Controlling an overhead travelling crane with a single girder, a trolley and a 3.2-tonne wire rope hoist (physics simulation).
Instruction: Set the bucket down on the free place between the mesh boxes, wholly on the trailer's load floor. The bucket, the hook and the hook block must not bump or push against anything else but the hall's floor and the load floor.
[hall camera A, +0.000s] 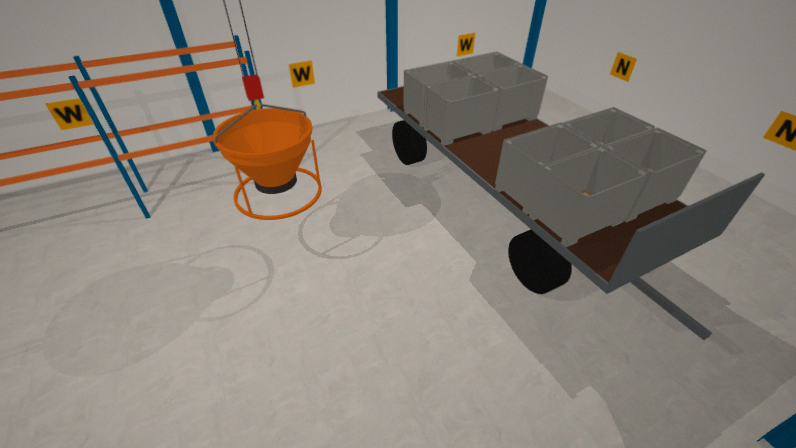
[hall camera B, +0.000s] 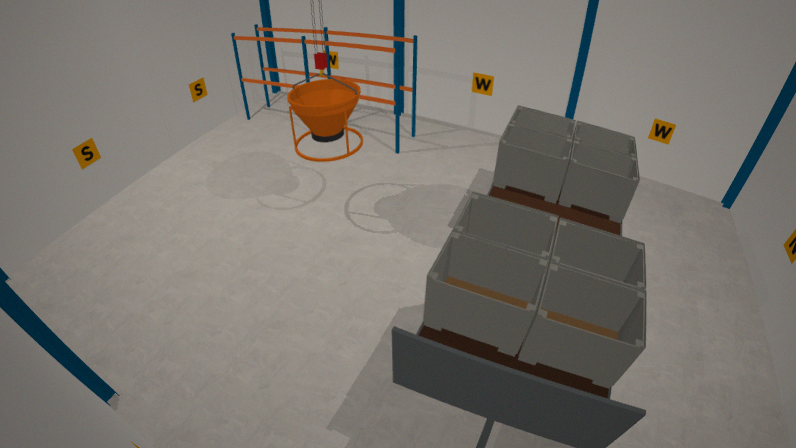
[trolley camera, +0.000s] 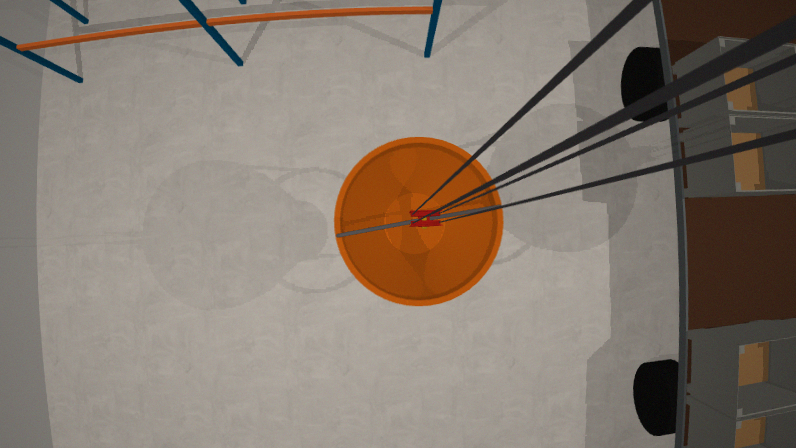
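Observation:
The orange bucket (hall camera A: 267, 141) (hall camera B: 324, 114) (trolley camera: 378, 261) hangs upright in the air, its foot ring apart from its shadows on the floor. My hook (hall camera A: 257, 104) (hall camera B: 321, 72) is shut on the bucket's grey bail, under the red hook block (hall camera A: 252, 87) (hall camera B: 320, 61) (trolley camera: 416, 213). The trailer's brown load floor (hall camera A: 484, 153) (hall camera B: 590, 218) (trolley camera: 740, 261) shows between two groups of grey mesh boxes, a far group (hall camera A: 451, 119) (hall camera B: 529, 166) (trolley camera: 704, 161) and a group by the headboard (hall camera A: 557, 189) (hall camera B: 479, 311) (trolley camera: 707, 361). The bucket is beside the trailer, well apart from it.
A rack with blue posts (hall camera A: 111, 150) (hall camera B: 397, 133) (trolley camera: 430, 33) and orange beams stands near the W wall, close behind the bucket in the hall views. The trailer has a grey headboard (hall camera A: 696, 228) (hall camera B: 501, 389) and black wheels (hall camera A: 539, 261) (trolley camera: 643, 83). A blue column (hall camera A: 391, 44) stands behind it.

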